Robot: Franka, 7 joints.
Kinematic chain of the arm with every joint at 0, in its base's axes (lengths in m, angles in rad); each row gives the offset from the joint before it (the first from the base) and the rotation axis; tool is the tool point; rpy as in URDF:
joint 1: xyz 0 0 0.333 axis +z
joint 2: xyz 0 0 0 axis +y
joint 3: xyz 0 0 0.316 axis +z
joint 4: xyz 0.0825 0 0 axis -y
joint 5: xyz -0.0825 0 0.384 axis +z
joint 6: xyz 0 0 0 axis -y
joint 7: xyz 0.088 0 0 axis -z
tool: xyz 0 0 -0.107 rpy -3.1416 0 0
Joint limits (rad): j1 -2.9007..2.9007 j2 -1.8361..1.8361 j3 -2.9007..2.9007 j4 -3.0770..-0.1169 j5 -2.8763..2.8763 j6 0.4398..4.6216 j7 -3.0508..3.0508
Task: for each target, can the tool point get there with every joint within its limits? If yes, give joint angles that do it. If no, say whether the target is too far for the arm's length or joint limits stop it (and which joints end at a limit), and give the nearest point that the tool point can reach.
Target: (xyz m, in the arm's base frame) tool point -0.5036 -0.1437 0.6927
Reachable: yes | joints -0.8141 -0.3030 -1.6839 -1.8345 0.5415 4.2441 1.9207
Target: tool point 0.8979 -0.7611 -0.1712
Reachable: no: too far | nearest point 0.6016 -0.5099 -0.0048 | short by 0.423 m
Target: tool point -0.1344 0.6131 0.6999
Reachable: yes | joints 1.9776 0.0793 -0.1179 -1.6041 0.9823 2.8973 2.3558
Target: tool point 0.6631 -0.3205 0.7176
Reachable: yes | joints -0.5029 0.9089 0.2815 -0.5333 0.0365 3.3804 -0.1370
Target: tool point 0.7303 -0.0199 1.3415
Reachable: no: too far | nearest point 0.5031 -0.0137 1.0278 | short by 0.387 m
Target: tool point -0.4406 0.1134 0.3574
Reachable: yes | joints 1.6018 -0.2798 1.0664 -2.4731 -1.5840 3.2428 1.0549
